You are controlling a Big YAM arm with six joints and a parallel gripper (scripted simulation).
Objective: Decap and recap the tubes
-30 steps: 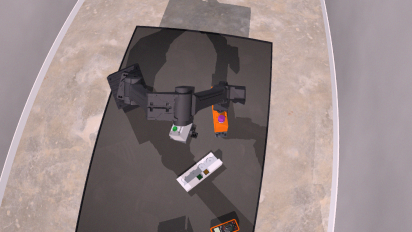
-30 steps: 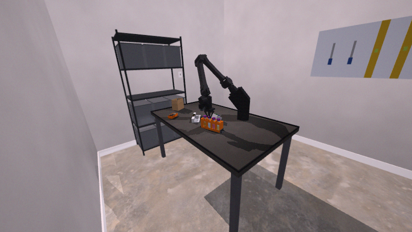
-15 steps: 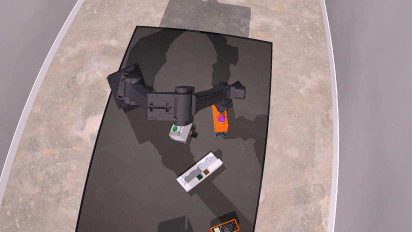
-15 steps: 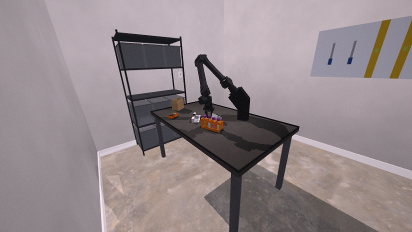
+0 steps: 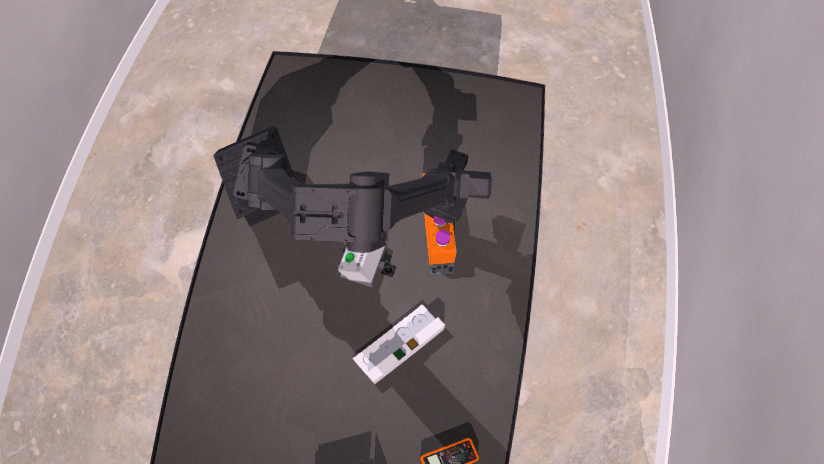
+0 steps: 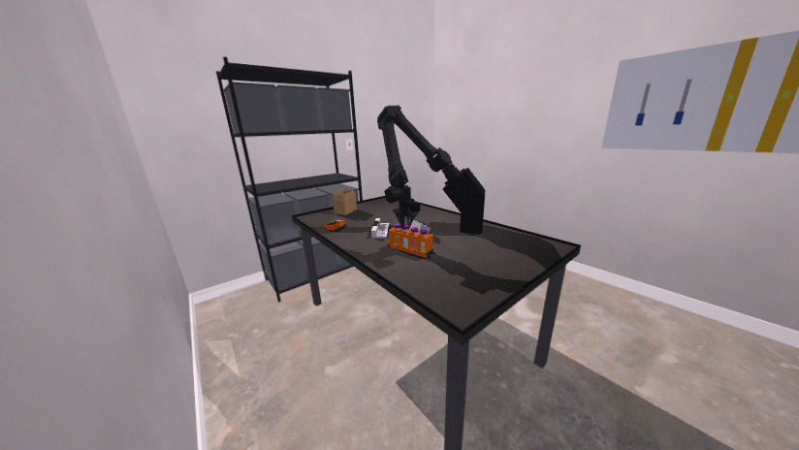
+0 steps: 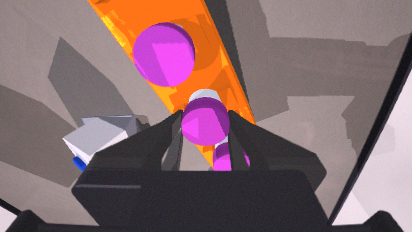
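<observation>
Now: hand 50 mm to the left of the cap and 10 mm short of it. The rest, counted from my hand: green key: 210 mm behind, 100 mm to the right, 50 mm below; blue key: 200 mm behind, 60 mm to the right, 50 mm below; key housing: 190 mm behind, 80 mm to the right, 70 mm below.
</observation>
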